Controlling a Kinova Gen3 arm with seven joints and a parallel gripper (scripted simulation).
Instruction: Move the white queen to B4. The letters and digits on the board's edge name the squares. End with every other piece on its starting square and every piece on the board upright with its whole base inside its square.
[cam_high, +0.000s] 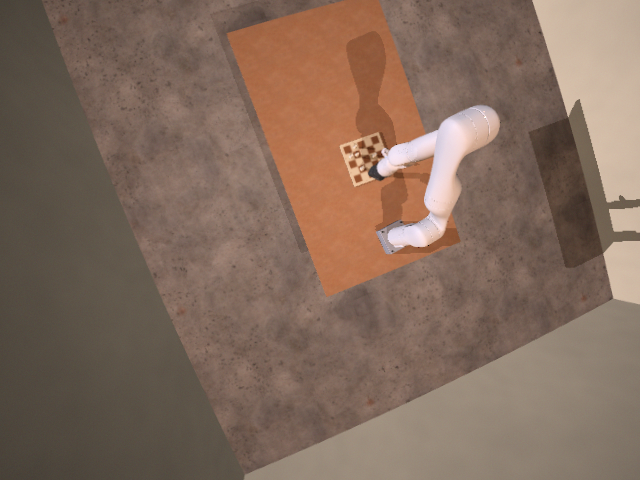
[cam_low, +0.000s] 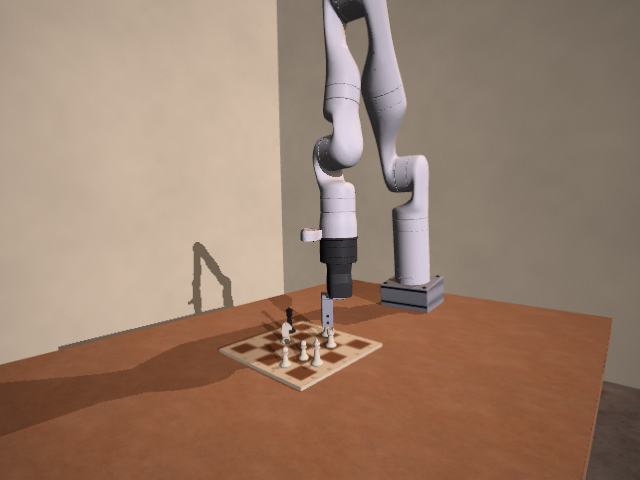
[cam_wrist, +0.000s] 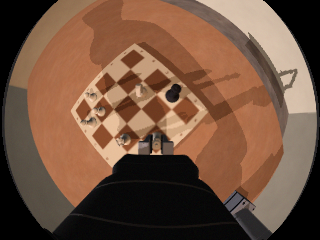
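The white piece is 4 cm ahead of my hand, 4 cm to the left of it and 2 cm below it. From my hand the other things lie so: chessboard 8 cm ahead, 4 cm below; then black piece 4 cm ahead, 7 cm to the right, 1 cm below.
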